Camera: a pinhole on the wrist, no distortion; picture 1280 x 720 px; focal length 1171.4 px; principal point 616.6 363.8 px. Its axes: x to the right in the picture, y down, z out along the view. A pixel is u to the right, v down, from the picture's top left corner.
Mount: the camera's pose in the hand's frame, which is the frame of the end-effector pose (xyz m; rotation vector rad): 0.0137 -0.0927 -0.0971 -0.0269 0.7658 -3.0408
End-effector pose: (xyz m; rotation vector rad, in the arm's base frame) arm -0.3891 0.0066 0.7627 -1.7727 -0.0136 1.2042
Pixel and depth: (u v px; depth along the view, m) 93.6 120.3 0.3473
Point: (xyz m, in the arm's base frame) -0.3838 0.3606 0.7597
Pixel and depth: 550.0 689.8 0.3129
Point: -0.3215 0.2908 0.9512
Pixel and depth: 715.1 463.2 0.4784
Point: -0.4538 0.4013 1.0077
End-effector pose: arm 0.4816 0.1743 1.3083 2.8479 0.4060 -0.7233
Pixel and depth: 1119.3 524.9 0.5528
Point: 0.0153 0.4457 1.0600
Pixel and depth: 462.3 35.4 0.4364
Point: 0.3385 0.2921 0.9521
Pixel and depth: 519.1 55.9 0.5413
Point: 0.2749 0.2965 0.8656
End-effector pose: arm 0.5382 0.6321 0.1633 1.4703 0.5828 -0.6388
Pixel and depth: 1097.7 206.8 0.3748
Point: 0.2760 0.3786 0.1025
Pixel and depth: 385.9 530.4 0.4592
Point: 0.3516 0.3539 -0.1693
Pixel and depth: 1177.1 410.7 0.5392
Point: 0.1012 0.2704 0.0757
